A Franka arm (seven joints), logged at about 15 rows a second.
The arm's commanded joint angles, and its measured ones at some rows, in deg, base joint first. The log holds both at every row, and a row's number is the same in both.
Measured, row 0:
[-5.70, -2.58, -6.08, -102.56, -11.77, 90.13, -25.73]
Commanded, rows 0 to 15:
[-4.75, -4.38, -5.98, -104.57, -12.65, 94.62, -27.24]
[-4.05, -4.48, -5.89, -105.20, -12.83, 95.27, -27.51]
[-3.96, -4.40, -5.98, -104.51, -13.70, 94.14, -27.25]
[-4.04, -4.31, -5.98, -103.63, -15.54, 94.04, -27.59]
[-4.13, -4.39, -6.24, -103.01, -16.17, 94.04, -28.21]
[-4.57, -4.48, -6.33, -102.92, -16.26, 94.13, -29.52]
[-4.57, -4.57, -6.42, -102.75, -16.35, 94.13, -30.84]
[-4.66, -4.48, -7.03, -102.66, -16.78, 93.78, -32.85]
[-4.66, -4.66, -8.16, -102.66, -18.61, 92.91, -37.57]
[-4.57, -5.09, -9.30, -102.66, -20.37, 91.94, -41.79]
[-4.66, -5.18, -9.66, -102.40, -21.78, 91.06, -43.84]
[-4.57, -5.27, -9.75, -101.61, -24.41, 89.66, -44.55]
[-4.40, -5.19, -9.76, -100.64, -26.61, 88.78, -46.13]
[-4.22, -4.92, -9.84, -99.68, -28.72, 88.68, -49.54]
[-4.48, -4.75, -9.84, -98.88, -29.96, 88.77, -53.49]
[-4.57, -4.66, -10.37, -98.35, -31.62, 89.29, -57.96]
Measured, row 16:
[-4.83, -4.53, -9.97, -100.12, -28.84, 90.50, -51.09]
